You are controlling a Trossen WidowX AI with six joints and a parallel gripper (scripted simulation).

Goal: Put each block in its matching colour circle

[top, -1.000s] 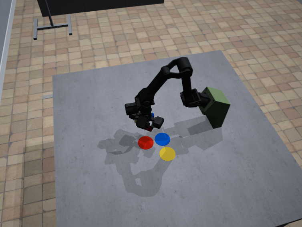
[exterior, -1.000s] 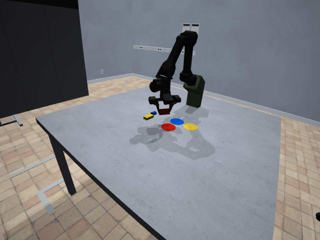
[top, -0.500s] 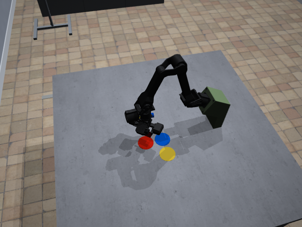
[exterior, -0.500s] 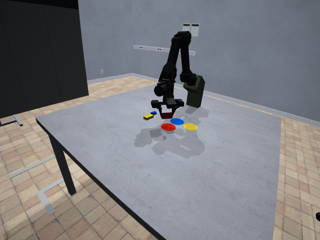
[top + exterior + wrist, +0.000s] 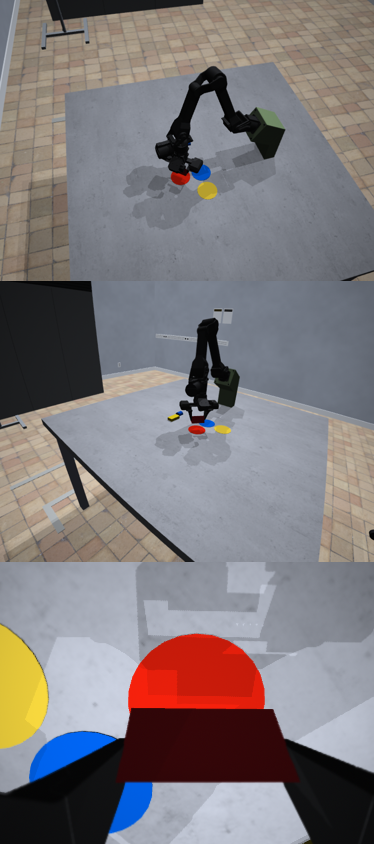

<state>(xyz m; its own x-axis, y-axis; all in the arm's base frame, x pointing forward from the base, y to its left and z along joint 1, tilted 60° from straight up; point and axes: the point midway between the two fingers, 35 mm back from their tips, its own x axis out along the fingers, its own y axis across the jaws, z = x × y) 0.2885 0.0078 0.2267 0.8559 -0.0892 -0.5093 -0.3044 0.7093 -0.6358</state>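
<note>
The red circle is 9 cm below my hand. Round my hand: yellow circle (12 cm to the left, 9 cm below, 7 cm behind); then dark red block (3 cm below); then blue circle (10 cm behind, 9 cm below, 2 cm to the left).
</note>
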